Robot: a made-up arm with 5 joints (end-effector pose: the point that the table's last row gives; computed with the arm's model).
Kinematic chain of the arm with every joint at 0, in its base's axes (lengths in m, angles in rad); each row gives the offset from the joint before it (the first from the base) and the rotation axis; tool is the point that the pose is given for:
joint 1: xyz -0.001 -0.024 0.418 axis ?
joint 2: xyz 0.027 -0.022 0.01 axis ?
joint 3: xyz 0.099 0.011 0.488 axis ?
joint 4: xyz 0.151 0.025 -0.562 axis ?
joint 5: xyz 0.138 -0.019 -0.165 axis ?
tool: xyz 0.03 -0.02 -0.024
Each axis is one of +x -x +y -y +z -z.
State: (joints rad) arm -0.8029 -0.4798 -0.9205 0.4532 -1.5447
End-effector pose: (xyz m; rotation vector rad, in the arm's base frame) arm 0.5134 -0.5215 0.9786 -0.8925 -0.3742 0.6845
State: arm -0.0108 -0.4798 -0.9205 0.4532 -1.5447
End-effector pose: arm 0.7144 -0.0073 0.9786 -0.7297 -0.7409 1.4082
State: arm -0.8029 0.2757 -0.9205 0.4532 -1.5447
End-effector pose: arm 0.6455 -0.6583 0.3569 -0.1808 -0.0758 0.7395
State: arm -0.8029 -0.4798 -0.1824 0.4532 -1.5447
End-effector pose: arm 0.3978 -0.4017 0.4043 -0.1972 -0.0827 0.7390
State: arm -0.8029 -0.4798 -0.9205 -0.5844 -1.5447
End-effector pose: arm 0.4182 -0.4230 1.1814 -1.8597 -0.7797 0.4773
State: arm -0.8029 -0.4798 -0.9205 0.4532 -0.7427
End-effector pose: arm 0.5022 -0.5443 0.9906 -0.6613 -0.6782 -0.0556
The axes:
joint 1: +z
joint 2: +y
joint 3: +y
joint 4: +y
joint 5: -z

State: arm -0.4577 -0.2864 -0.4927 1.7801 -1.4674
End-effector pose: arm 0.3806 -0.1866 0.3928 0.8548 0.5952 0.9211
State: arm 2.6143 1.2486 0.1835 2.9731 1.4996
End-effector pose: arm -0.0945 0.0725 0.4331 1.7245 0.9113 0.7551
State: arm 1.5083 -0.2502 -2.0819 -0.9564 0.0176
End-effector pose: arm 0.0314 0.0855 1.5848 -2.0938 2.1900 0.1512
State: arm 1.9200 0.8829 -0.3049 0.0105 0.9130
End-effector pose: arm -0.0646 0.2703 -0.1271 -0.6062 0.0943 0.9768
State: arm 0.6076 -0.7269 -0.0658 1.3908 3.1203
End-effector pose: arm 0.2087 0.1393 0.3547 -0.7503 -0.2265 -2.4176
